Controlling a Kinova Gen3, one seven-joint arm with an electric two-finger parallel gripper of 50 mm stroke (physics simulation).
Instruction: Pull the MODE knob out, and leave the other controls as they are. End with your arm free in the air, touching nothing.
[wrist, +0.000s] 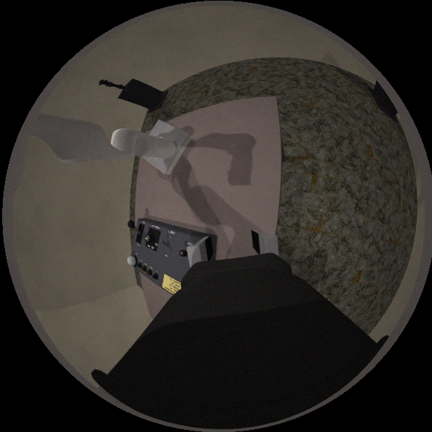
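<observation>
The dark control panel (172, 263) lies at the lower left in the wrist view. A dark round knob (183, 253) stands on it close beside the left finger; the small lettering is too small to read, so I cannot tell which control is MODE. A black ball (131, 224) and a white ball (131, 260) stick out at the panel's far left edge. Several small round controls line its lower edge. My gripper (231, 241) is open, with nothing between its fingers. Its left finger covers part of the panel's right end; its right finger is over the pink surface.
The panel lies on a pink mat (250, 117) on a mottled dark table (345, 200). The arm's pale base plate (159, 159) and pale links (80, 140) are at the upper left. A yellow label (171, 283) is on the panel. Dark objects (142, 94) (385, 99) stand at the table's far corners.
</observation>
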